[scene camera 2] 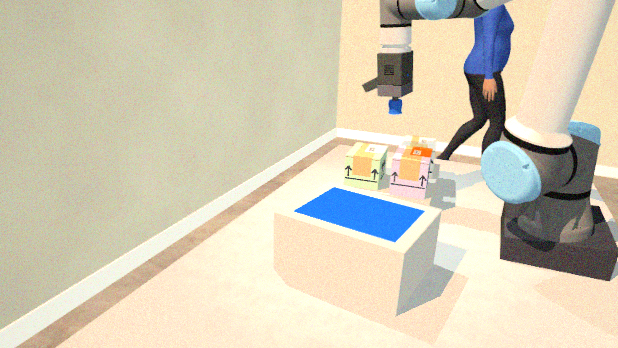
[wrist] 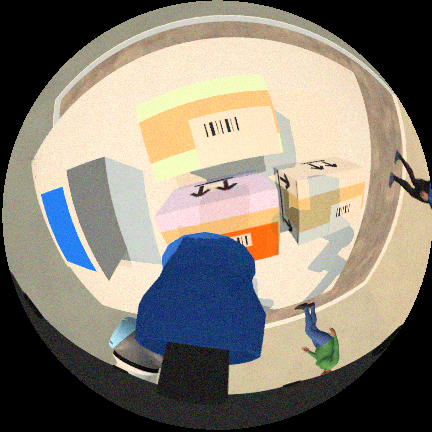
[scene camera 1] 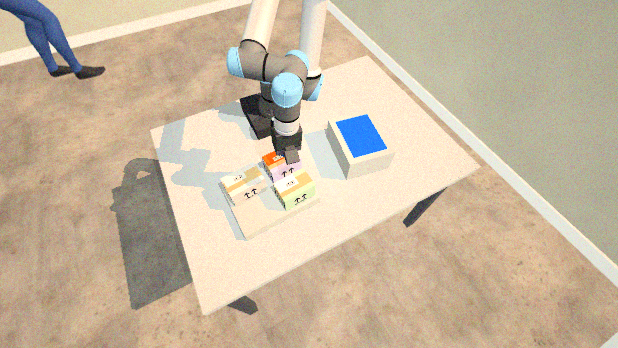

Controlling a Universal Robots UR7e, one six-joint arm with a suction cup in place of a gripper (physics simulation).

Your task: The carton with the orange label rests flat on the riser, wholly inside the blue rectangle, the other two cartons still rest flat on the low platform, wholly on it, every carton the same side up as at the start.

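Places are measured from the arm's base along level axes (x left, y down, z back), in centimetres.
Pixels of known places: hand, tool point: (scene camera 2: 395, 112) (wrist: 207, 273); arm's base, link origin: (scene camera 2: 553, 225).
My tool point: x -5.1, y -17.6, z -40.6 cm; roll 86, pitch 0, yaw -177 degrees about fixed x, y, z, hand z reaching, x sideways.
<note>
For each thing: its top centre in the pictures, then the offset to it from my tool point. Level surfaces: height alone.
- carton with the orange label, top centre: (wrist: 222, 238) (scene camera 2: 413, 153) (scene camera 1: 281, 157) dx -1.0, dy +9.7, dz +5.5 cm
- low platform, top centre: (wrist: 268, 158) (scene camera 2: 392, 174) (scene camera 1: 270, 191) dx -8.5, dy +19.2, dz -2.1 cm
- green carton, top centre: (wrist: 206, 120) (scene camera 2: 367, 150) (scene camera 1: 294, 184) dx +0.4, dy +10.9, dz -6.5 cm
- beige carton, top centre: (wrist: 337, 204) (scene camera 2: 419, 142) (scene camera 1: 242, 178) dx -17.1, dy +11.0, dz +1.9 cm
- blue rectangle, top centre: (scene camera 2: 360, 211) (wrist: 62, 232) (scene camera 1: 360, 134) dx +33.9, dy +12.0, dz +7.7 cm
- riser, top centre: (scene camera 2: 360, 211) (wrist: 62, 232) (scene camera 1: 360, 134) dx +33.9, dy +12.0, dz +7.7 cm
- table, surface height: dy +24.1 cm
The carton with the orange label (scene camera 1: 273, 159) (scene camera 2: 410, 170) (wrist: 175, 216) is pink and rests flat on the low platform (scene camera 1: 260, 220), its label on top. A green carton (scene camera 1: 300, 195) (scene camera 2: 362, 165) (wrist: 170, 132) and a beige carton (scene camera 1: 245, 189) (wrist: 320, 192) rest flat there too; the beige one is partly hidden behind the pink one in scene camera 2. The blue rectangle (scene camera 1: 361, 135) (scene camera 2: 360, 212) (wrist: 67, 230) on the riser (scene camera 1: 372, 164) (scene camera 2: 335, 260) (wrist: 95, 210) is bare. My suction cup (scene camera 2: 395, 107) (wrist: 202, 295) is open, holding nothing, in the air above the cartons; it covers part of the orange label in the wrist view.
The riser stands apart from the platform on the table (scene camera 1: 345, 200), taller than the platform. The arm's dark base (scene camera 1: 255, 117) (scene camera 2: 555, 250) stands at the table's back. The green carton stands close beside the pink one. A person (scene camera 2: 487, 65) is beyond the table.
</note>
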